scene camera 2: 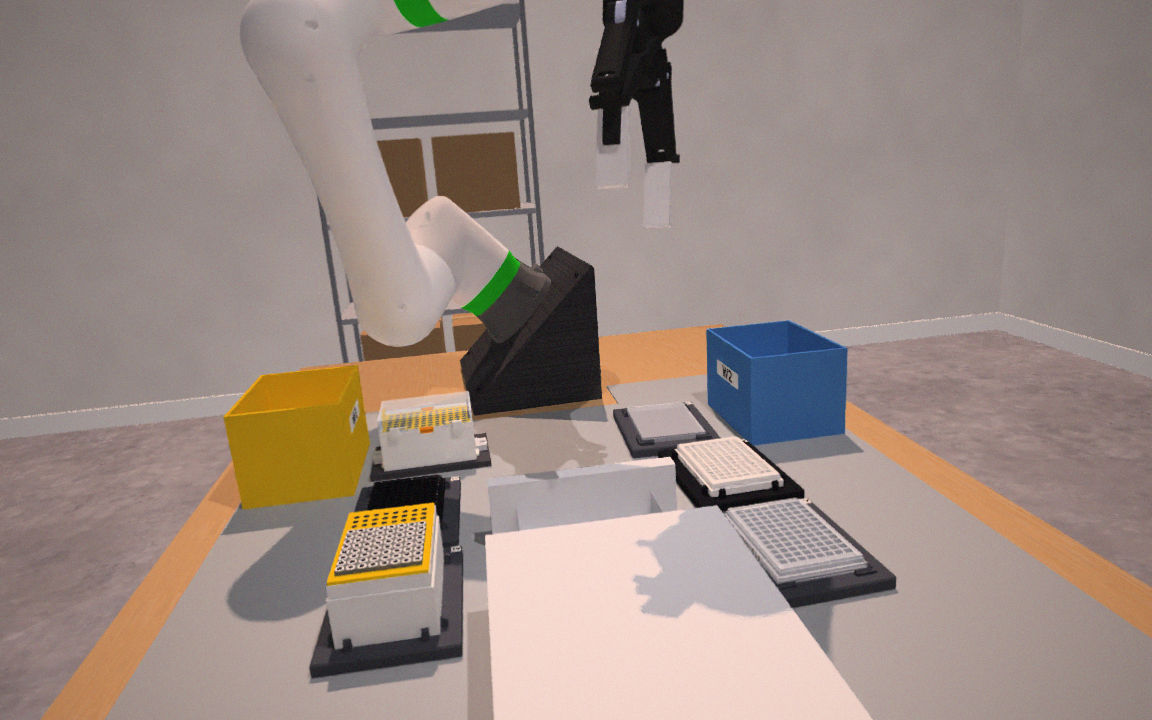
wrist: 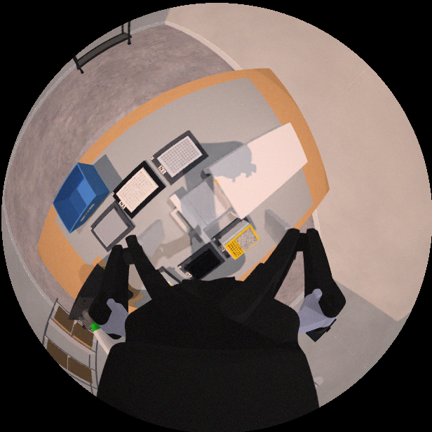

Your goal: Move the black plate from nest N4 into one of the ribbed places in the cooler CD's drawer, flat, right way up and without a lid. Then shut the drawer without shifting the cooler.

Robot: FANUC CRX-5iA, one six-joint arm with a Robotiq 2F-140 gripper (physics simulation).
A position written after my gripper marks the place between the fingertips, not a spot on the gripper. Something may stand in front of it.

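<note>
Visible in scene camera 2: a lid (scene camera 2: 670, 421), a black plate (scene camera 2: 386, 494), a pale plate (scene camera 2: 729, 463), a white cooler (scene camera 2: 672, 608) and a yellow-topped tip box (scene camera 2: 385, 584). The wrist view gives the pale plate (wrist: 139, 186), the white cooler (wrist: 247, 175) and the yellow-topped tip box (wrist: 239, 238) as well. My gripper (scene camera 2: 636, 208) is also visible.
</note>
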